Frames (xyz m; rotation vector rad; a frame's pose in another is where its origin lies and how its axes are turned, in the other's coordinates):
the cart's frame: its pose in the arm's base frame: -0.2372 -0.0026 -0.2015 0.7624 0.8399 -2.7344
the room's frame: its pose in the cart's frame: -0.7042 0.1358 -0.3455 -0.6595 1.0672 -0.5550
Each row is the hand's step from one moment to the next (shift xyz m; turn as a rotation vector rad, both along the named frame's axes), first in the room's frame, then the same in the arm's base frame.
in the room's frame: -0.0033 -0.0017 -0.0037 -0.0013 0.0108 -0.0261
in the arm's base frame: 0.0034 -0.0013 0.0038 0.0273 0.0072 0.0000
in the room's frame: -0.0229 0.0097 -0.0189 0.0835 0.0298 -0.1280
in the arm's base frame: 0.0269 -0.0150 0.0049 0.0981 0.1207 -0.0066
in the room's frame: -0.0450 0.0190 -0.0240 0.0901 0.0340 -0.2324
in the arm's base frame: 0.0417 -0.0346 0.0051 0.1871 0.1664 0.0243
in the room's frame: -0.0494 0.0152 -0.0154 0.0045 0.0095 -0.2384
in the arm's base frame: 0.0340 -0.0413 0.0068 0.2062 0.0947 0.0739
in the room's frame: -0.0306 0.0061 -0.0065 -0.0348 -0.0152 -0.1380
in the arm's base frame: 0.0170 -0.0263 0.0061 0.1211 0.0240 0.0724
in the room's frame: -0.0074 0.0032 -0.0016 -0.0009 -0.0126 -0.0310
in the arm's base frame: 0.0049 -0.0066 -0.0001 0.0212 0.0131 0.0223
